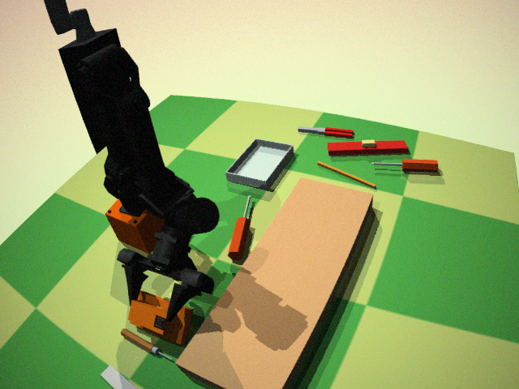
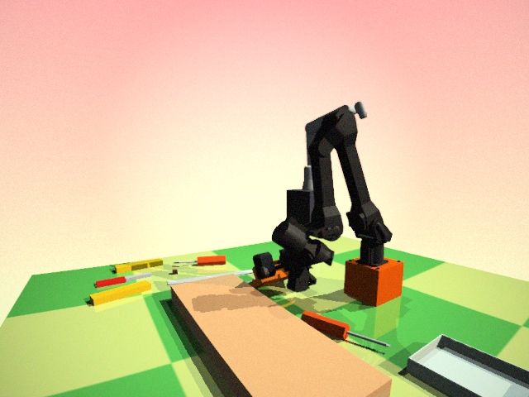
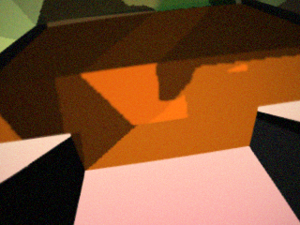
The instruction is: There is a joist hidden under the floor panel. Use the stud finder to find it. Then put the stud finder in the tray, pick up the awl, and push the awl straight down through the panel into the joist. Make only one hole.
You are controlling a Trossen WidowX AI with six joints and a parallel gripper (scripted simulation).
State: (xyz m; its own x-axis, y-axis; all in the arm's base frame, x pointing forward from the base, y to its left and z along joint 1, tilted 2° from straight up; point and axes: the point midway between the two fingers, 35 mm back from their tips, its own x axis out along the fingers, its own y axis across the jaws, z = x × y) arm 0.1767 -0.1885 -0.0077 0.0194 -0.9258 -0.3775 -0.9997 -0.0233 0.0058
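The awl lies 1 cm ahead of my gripper tip, 4 cm to the right of it and 6 cm below it. The rest, counted from my gripper tip: orange stud finder (2 cm ahead, 1 cm below); grey card (9 cm ahead, 16 cm to the right, 6 cm below); grey tray (1 cm behind, 53 cm to the left, 5 cm below).
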